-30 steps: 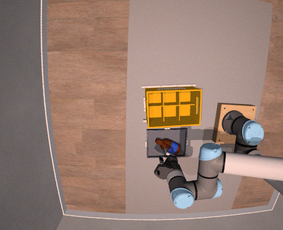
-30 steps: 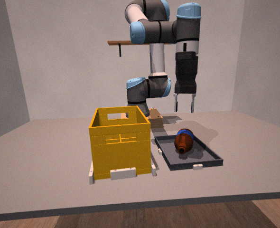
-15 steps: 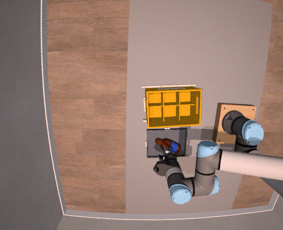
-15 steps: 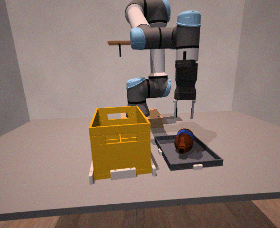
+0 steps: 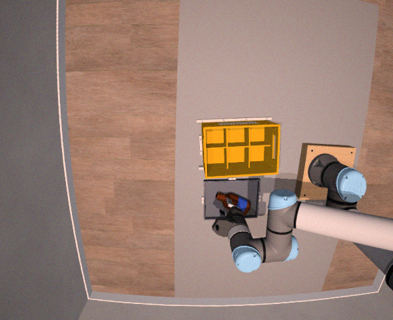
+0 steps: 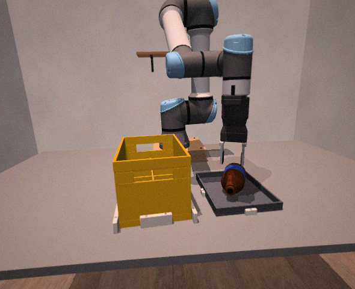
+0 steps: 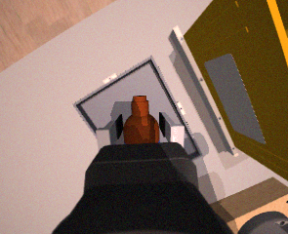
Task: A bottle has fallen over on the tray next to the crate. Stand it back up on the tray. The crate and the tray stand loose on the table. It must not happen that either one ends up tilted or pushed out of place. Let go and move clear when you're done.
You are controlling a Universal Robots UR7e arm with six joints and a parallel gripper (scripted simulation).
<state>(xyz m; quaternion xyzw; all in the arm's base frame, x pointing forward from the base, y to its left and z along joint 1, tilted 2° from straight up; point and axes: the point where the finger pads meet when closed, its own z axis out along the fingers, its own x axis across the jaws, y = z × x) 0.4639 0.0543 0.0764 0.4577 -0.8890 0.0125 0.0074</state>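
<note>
Right now the brown bottle is 4 cm behind my hand, 3 cm to the left of it and 9 cm below it. The rest, counted from my hand: yellow crate (8 cm behind, 23 cm to the right, 5 cm below); then dark grey tray (4 cm behind, 3 cm to the left, 12 cm below).
</note>
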